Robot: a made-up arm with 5 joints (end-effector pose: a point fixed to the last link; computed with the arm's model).
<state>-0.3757 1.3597 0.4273 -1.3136 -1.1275</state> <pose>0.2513 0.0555 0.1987 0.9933 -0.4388 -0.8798</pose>
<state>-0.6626 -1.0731 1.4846 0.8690 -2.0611</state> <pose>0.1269 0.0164 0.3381 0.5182 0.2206 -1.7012</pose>
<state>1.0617 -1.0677 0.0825 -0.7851 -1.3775</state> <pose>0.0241 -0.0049 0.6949 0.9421 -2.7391 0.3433</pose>
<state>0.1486 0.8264 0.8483 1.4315 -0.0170</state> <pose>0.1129 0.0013 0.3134 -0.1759 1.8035 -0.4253</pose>
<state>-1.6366 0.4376 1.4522 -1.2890 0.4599</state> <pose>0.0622 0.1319 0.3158 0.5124 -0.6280 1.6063</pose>
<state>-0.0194 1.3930 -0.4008 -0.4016 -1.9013</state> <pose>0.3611 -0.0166 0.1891 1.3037 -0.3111 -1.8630</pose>
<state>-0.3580 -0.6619 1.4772 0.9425 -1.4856</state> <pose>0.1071 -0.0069 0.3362 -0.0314 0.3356 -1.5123</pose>
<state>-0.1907 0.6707 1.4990 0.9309 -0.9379</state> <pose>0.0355 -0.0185 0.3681 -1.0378 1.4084 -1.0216</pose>
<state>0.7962 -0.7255 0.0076 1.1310 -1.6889</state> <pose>0.1168 -0.1012 0.5751 1.1968 -1.1333 -2.2337</pose>
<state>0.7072 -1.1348 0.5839 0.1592 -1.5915</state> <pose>0.1211 -0.0891 0.5671 1.5175 -1.7541 -1.3514</pose>
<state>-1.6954 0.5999 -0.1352 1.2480 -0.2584</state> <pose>0.0531 0.2910 0.3522 -0.3180 0.2641 1.0417</pose>
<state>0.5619 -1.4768 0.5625 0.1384 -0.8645</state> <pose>0.0774 -0.0291 0.6054 0.8666 -2.1268 -0.7309</pose>
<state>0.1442 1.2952 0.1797 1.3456 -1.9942</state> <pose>0.1573 -0.0367 0.2540 -1.1931 0.8613 -2.3031</pose>
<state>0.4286 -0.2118 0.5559 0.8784 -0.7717</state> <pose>0.2191 -0.0855 0.4134 0.2928 -0.1206 -1.5247</pose>
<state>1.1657 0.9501 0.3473 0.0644 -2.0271</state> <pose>0.0848 -0.1555 0.2231 -0.5313 0.2433 2.6858</pose>
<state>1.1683 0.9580 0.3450 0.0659 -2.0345</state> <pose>0.0839 -0.1546 0.2220 -0.5247 0.2360 2.6767</pose>
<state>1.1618 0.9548 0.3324 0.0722 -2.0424</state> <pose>0.0863 -0.1570 0.2228 -0.5338 0.2457 2.6739</pose>
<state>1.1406 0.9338 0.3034 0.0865 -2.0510</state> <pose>0.0941 -0.1647 0.2271 -0.5686 0.2815 2.6810</pose>
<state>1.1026 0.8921 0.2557 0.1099 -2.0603</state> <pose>0.1087 -0.1776 0.2364 -0.6359 0.3463 2.6968</pose>
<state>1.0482 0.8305 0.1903 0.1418 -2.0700</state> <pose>0.1306 -0.1933 0.2524 -0.7395 0.4369 2.7166</pose>
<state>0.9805 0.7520 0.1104 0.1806 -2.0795</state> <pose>0.1591 -0.2084 0.2764 -0.8800 0.5458 2.7317</pose>
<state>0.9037 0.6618 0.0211 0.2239 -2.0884</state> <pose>0.1916 -0.2186 0.3083 -1.0534 0.6622 2.7334</pose>
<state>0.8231 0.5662 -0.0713 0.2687 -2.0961</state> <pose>0.2242 -0.2213 0.3463 -1.2496 0.7742 2.7147</pose>
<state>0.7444 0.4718 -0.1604 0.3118 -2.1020</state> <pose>0.2525 -0.2161 0.3869 1.4311 -0.8588 -2.6326</pose>
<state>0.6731 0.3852 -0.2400 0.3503 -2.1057</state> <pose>0.2737 -0.2052 0.4259 1.5526 -0.8960 -2.4663</pose>
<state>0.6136 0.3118 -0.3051 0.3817 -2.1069</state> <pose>0.2872 -0.1921 0.4592 1.6508 -0.9177 -2.3238</pose>
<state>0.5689 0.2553 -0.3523 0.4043 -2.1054</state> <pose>0.2944 -0.1803 0.4845 1.7215 -0.9296 -2.2139</pose>
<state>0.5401 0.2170 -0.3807 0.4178 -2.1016</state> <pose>0.2975 -0.1718 0.5010 1.7644 -0.9366 -2.1403</pose>
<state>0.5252 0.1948 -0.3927 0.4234 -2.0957</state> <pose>0.2984 -0.1671 0.5097 1.7834 -0.9418 -2.0991</pose>
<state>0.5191 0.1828 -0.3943 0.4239 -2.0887</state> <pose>0.2984 -0.1650 0.5135 1.7878 -0.9466 -2.0785</pose>
